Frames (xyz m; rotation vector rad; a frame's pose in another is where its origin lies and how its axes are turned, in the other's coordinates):
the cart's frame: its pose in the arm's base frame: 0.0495 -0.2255 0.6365 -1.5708 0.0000 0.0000
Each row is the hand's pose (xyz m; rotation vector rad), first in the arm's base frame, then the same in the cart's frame.
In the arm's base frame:
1: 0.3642 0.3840 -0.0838 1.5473 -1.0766 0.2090
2: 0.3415 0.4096 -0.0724 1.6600 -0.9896 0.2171
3: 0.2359 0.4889 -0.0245 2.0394 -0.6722 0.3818
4: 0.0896 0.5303 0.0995 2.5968 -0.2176 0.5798
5: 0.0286 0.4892 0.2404 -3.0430 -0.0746 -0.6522
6: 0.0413 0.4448 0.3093 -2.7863 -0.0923 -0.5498
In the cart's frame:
1: 0.3147 0.7203 0.6095 -2.6726 1.1813 0.7972
2: 0.2920 0.7089 0.6351 -2.6511 1.0714 0.6859
3: 0.1864 0.6610 0.7144 -2.4737 0.8210 0.2262
4: 0.0401 0.5370 0.7558 -2.0141 0.4959 -0.2252
5: -0.0209 0.3961 0.7147 -1.5163 0.2921 -0.3675
6: -0.0082 0.3272 0.6703 -1.2479 0.2422 -0.3400

